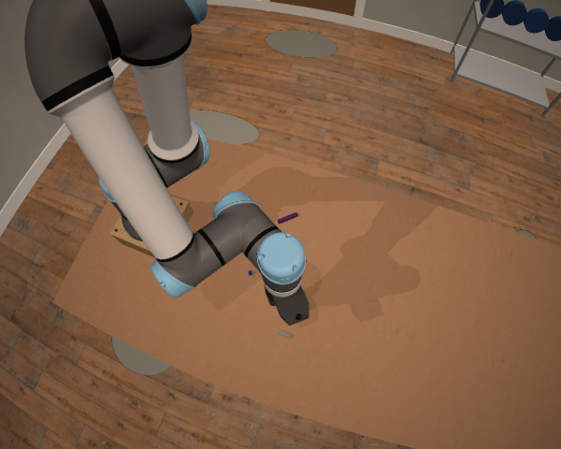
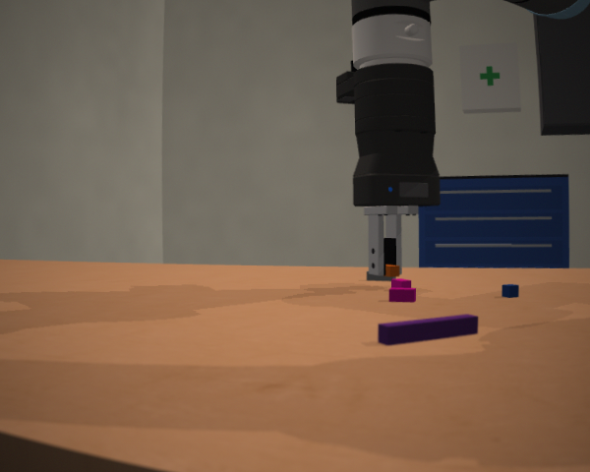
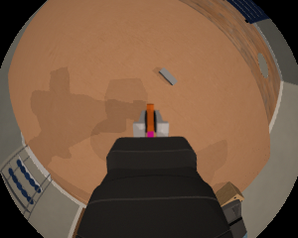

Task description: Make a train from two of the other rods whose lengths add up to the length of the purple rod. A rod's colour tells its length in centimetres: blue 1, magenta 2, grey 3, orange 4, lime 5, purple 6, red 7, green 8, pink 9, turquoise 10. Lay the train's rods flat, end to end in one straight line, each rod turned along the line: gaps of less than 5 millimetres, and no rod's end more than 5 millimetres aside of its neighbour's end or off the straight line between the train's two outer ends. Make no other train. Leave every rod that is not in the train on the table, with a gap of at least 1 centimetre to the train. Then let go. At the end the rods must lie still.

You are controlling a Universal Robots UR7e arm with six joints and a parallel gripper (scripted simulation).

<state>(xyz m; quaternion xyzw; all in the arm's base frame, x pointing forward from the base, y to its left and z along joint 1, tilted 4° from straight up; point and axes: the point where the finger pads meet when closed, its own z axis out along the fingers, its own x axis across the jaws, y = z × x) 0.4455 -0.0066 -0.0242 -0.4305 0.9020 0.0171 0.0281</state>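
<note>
The grey rod is 30 mm ahead of my hand, 60 mm to the right of it and 20 mm below it. Also, from my hand: orange rod (10 mm below); then purple rod (120 mm behind, 220 mm to the left, 20 mm below); then blue rod (130 mm behind, 30 mm to the left, 20 mm below).
</note>
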